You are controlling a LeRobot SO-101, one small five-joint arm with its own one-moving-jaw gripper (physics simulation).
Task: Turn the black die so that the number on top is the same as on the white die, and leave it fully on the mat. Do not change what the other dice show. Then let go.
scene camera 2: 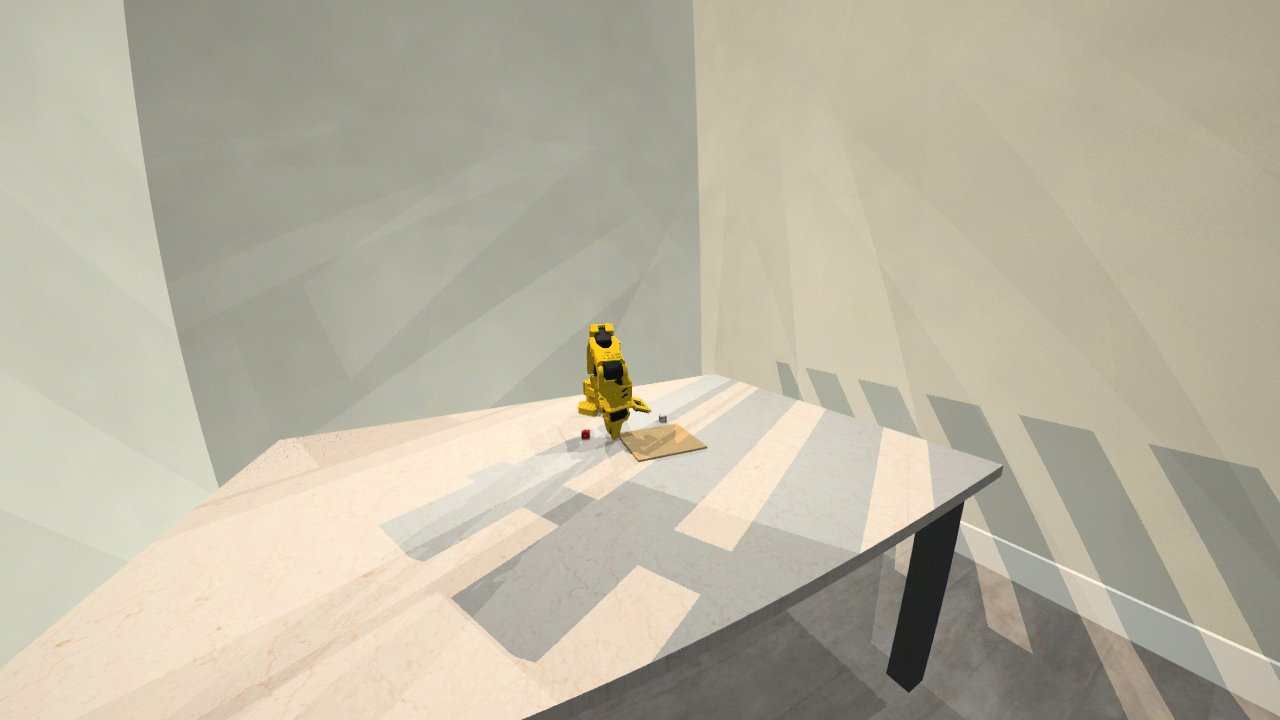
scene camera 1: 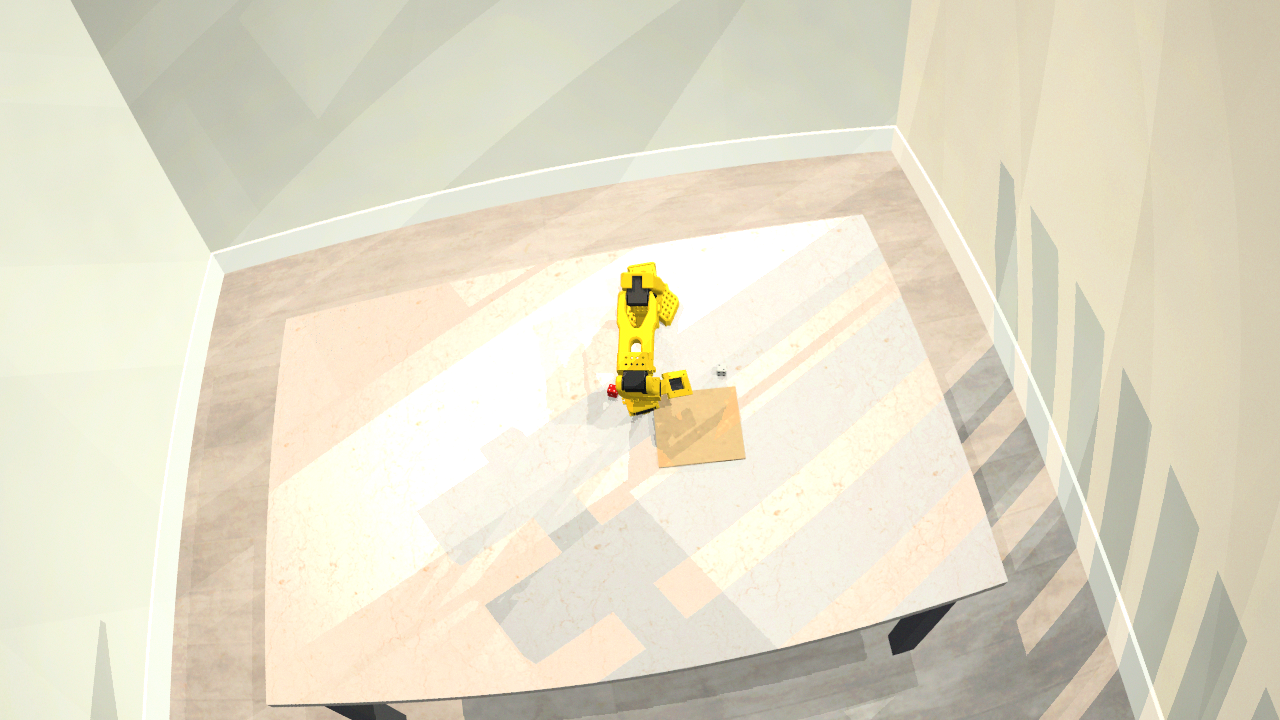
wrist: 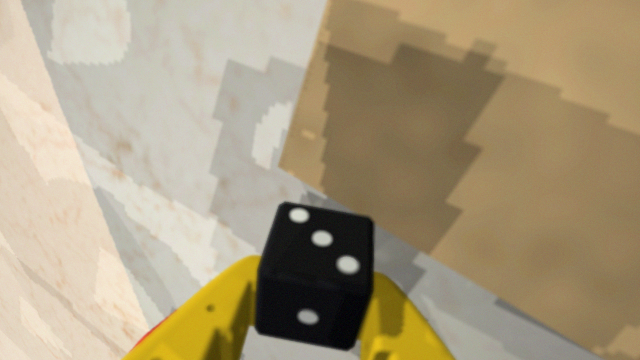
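Note:
My gripper is shut on the black die, with a yellow jaw pressing on each side. In the wrist view the die's upper face shows three pips and its lower face one pip. The fingertips are beside the left corner of the tan mat; the die's height over the table is hard to tell. The white die stands off the mat, beyond its far edge. Its top number is too small to read. The black die is hidden by the gripper in the scene views.
A red die stands on the table, close to the gripper on its left. A red sliver shows behind the left jaw in the wrist view. The yellow arm reaches from its base toward the mat. Shadows cross the mat.

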